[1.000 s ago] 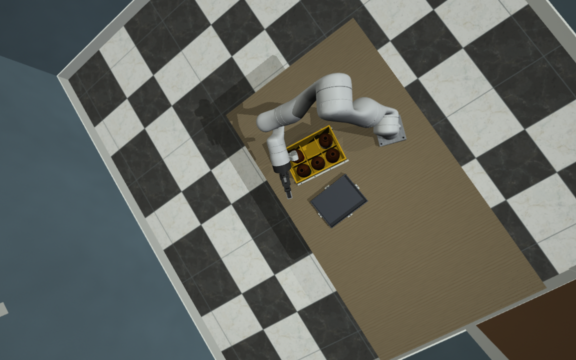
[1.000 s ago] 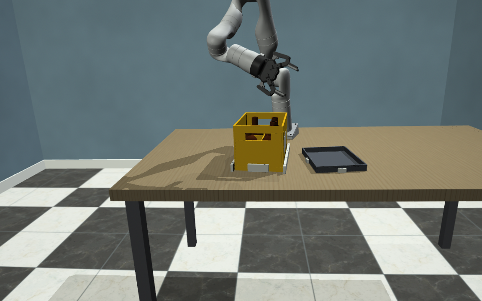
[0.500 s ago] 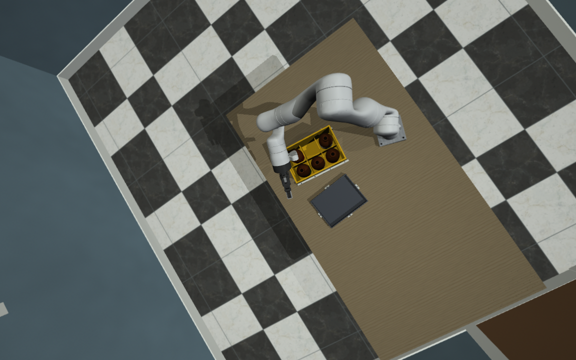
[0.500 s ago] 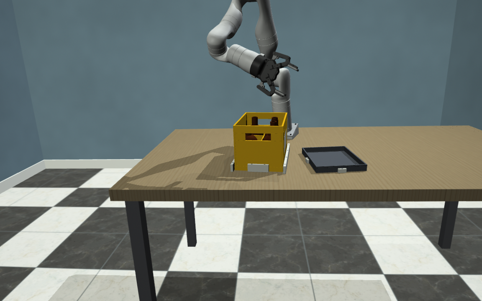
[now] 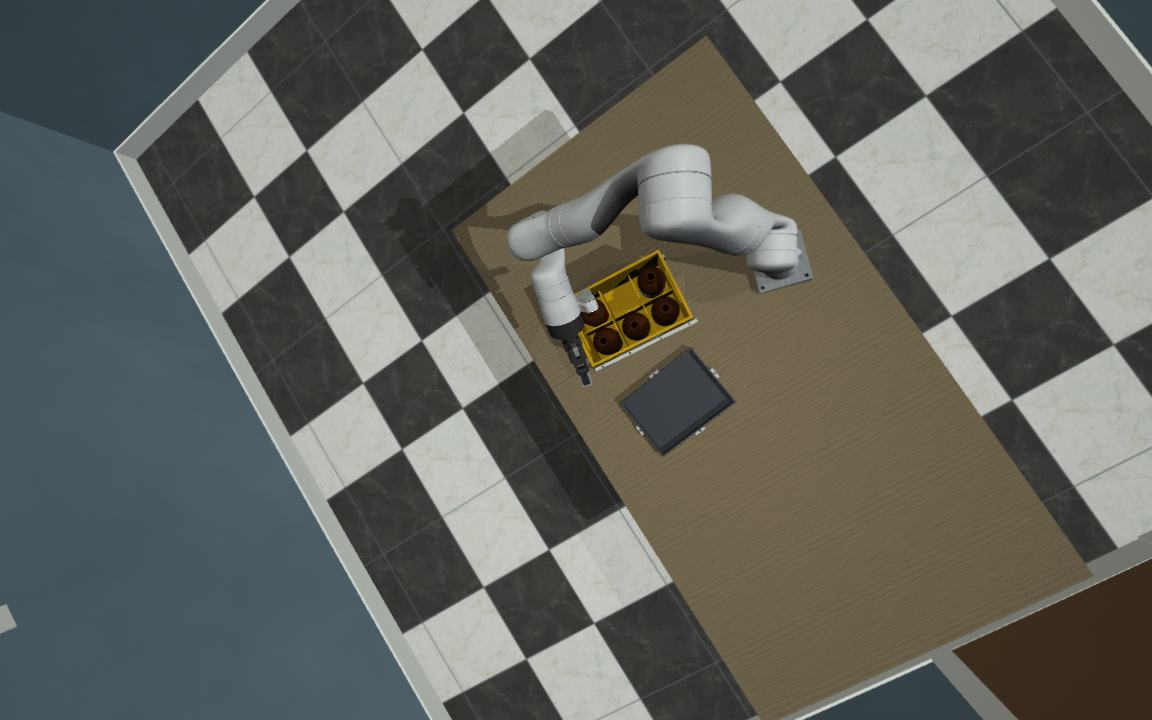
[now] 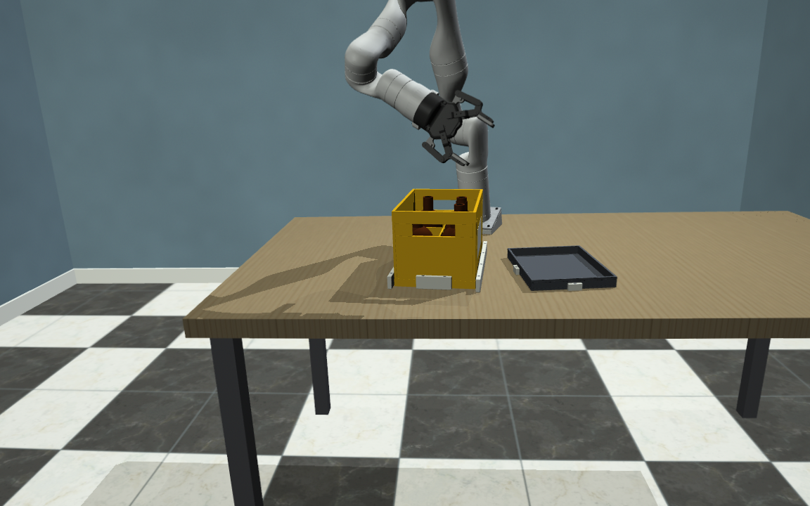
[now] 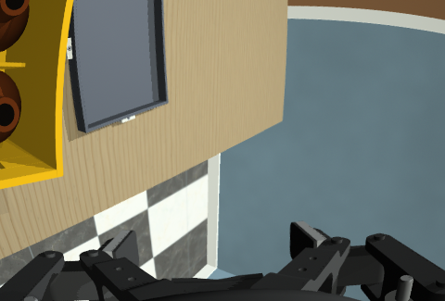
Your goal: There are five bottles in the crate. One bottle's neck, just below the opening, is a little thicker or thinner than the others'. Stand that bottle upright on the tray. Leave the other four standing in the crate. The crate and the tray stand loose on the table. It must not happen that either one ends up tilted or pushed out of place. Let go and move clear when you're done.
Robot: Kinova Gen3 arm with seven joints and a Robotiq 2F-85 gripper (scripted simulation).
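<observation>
My hand is 24 cm above the yellow crate, 16 cm past it and 5 cm to the left of it. Round my hand: brown bottle 23 cm below, 23 cm behind, 2 cm to the left; then dark tray 31 cm below, 22 cm to the left, 8 cm behind.
</observation>
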